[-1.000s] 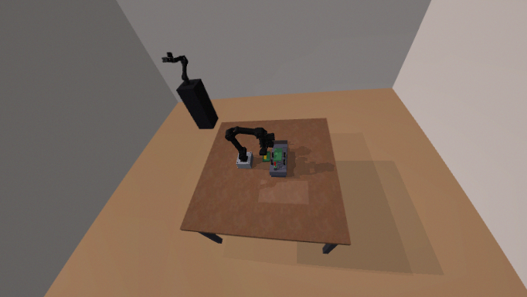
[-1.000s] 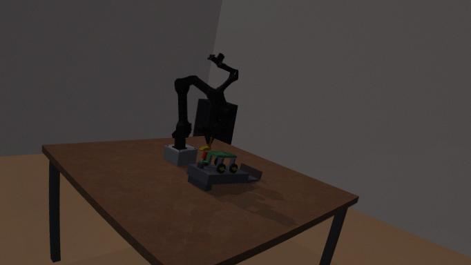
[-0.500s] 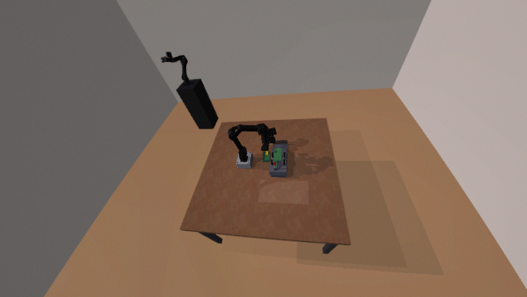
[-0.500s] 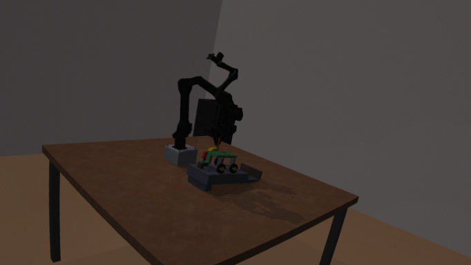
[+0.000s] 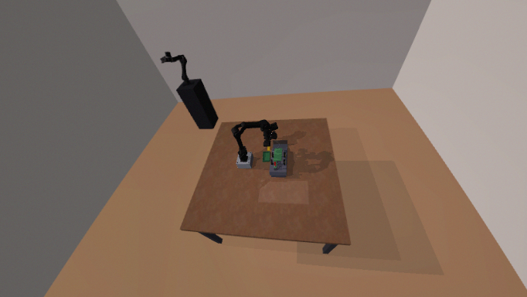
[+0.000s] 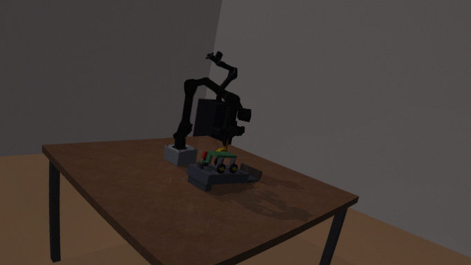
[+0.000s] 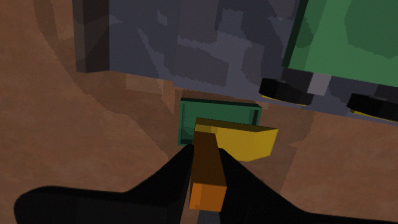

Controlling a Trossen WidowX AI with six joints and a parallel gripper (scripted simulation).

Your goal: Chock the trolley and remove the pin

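The stop pin is 80 mm ahead of my gripper tip, 220 mm to the right of it and 30 mm below it. Round my gripper tip: yellow-orange chock: 20 mm to the right, 10 mm below; green tray: 40 mm behind, 40 mm to the right, 170 mm below; trolley: 100 mm ahead, 120 mm to the right, 50 mm below.
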